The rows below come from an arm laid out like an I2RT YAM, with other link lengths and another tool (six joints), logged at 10 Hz.
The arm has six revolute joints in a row. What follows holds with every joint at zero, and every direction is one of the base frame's. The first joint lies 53.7 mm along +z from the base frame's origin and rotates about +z. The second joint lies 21 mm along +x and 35.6 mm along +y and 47.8 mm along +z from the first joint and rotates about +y. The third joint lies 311.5 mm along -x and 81.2 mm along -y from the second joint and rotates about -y. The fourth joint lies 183.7 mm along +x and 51.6 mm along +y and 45 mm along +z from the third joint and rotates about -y. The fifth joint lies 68.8 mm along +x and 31.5 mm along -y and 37.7 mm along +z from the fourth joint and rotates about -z. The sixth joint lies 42.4 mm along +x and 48.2 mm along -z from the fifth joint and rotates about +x. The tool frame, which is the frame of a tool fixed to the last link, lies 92 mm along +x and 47 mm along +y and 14 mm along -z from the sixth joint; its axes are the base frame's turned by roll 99.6, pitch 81.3 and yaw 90 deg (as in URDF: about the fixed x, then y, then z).
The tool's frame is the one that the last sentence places.
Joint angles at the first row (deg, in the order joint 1, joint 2, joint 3, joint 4, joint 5, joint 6):
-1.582, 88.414, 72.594, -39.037, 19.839, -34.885
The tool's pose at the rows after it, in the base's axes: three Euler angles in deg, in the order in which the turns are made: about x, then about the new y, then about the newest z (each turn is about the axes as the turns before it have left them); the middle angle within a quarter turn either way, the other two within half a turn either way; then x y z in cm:
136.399, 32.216, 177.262, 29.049, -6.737, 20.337
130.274, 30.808, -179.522, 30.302, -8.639, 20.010
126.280, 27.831, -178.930, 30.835, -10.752, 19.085
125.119, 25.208, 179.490, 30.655, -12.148, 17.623
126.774, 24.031, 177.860, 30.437, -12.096, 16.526
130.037, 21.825, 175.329, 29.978, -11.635, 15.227
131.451, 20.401, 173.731, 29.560, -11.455, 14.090
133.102, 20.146, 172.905, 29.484, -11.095, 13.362
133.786, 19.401, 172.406, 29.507, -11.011, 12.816
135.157, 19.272, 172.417, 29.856, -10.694, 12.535
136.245, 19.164, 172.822, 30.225, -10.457, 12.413
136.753, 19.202, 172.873, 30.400, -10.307, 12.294
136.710, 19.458, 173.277, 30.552, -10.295, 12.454
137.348, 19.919, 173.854, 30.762, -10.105, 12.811
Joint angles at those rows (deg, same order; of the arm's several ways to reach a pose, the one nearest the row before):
-1.669, 90.607, 71.633, -34.643, 26.250, -37.077
-3.070, 92.807, 71.365, -30.164, 30.657, -38.752
-5.268, 95.441, 70.759, -26.825, 33.918, -41.119
-7.028, 97.554, 68.910, -24.173, 35.331, -43.151
-7.295, 98.785, 68.029, -24.256, 34.631, -42.807
-7.294, 100.542, 68.029, -26.794, 33.227, -41.312
-7.294, 101.689, 66.715, -26.724, 32.783, -40.868
-7.207, 102.391, 65.920, -26.369, 31.554, -40.432
-7.207, 103.356, 65.830, -26.455, 31.290, -39.991
-7.120, 104.234, 66.619, -27.068, 30.151, -39.114
-7.119, 104.938, 67.585, -27.773, 29.181, -38.146
-7.031, 105.290, 67.852, -27.862, 28.742, -37.792
-7.032, 105.206, 68.201, -27.947, 28.653, -37.618
-7.032, 104.943, 69.078, -28.736, 27.863, -37.091

